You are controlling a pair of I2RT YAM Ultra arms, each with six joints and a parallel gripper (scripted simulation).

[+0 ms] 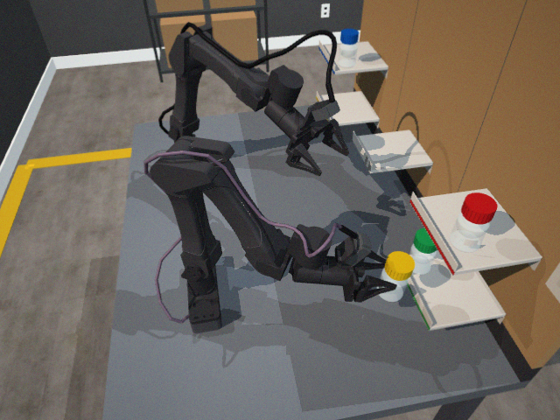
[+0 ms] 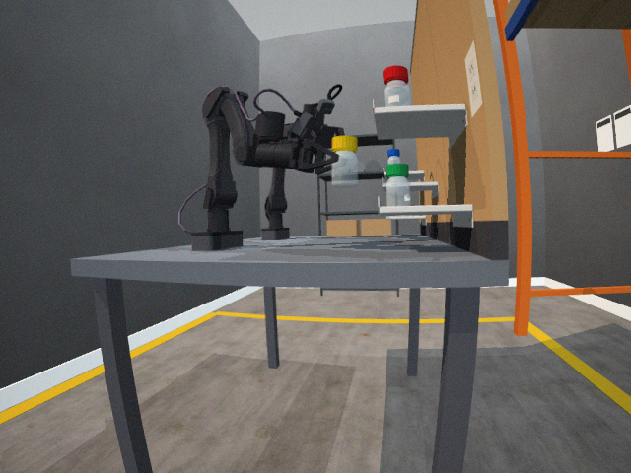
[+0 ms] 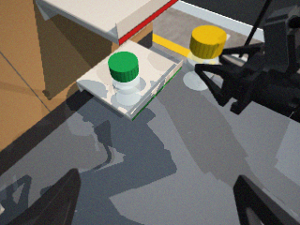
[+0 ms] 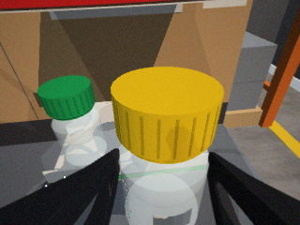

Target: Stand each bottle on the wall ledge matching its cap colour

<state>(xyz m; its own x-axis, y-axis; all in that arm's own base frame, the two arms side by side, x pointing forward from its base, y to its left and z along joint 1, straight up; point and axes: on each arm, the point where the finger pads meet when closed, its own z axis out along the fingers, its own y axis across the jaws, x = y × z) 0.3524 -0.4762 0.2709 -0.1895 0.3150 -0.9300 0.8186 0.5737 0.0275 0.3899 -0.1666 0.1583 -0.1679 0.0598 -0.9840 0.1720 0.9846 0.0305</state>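
My right gripper is now 10 mm short of the yellow-capped bottle and 10 mm above it. The rest, counted from my right hand: green-capped bottle (130 mm ahead, 80 mm to the left, 60 mm below); brown wall (290 mm ahead, 400 mm to the left, 250 mm above); red-capped bottle (130 mm ahead, 20 mm to the right, 130 mm above).
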